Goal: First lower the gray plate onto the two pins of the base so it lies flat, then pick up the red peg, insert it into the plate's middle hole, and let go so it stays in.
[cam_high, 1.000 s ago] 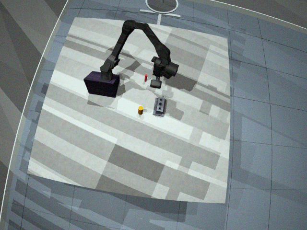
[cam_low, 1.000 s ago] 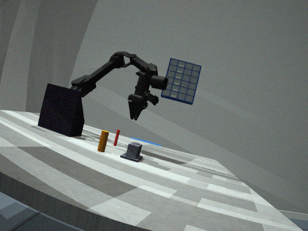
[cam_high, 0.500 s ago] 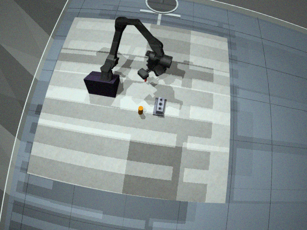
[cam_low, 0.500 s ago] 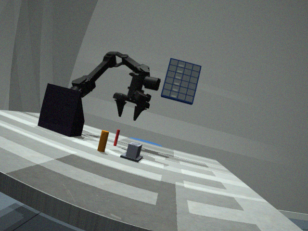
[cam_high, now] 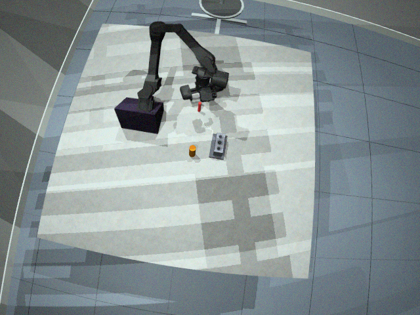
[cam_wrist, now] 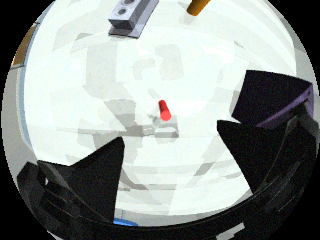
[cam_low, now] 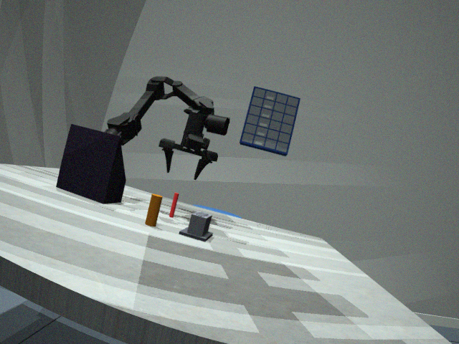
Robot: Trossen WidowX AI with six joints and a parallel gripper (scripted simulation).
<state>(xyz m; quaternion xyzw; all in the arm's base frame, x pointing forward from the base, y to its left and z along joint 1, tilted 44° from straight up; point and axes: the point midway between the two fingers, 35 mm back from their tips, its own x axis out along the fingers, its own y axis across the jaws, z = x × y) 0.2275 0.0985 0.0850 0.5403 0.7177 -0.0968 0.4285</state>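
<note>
My gripper tip is 100 mm above the red peg. The rest, counted from my gripper tip: gray plate: 130 mm ahead, 170 mm to the right, 90 mm below; then base: 130 mm ahead, 160 mm to the right, 130 mm below; then orange cylinder: 20 mm ahead, 230 mm to the right, 100 mm below.
</note>
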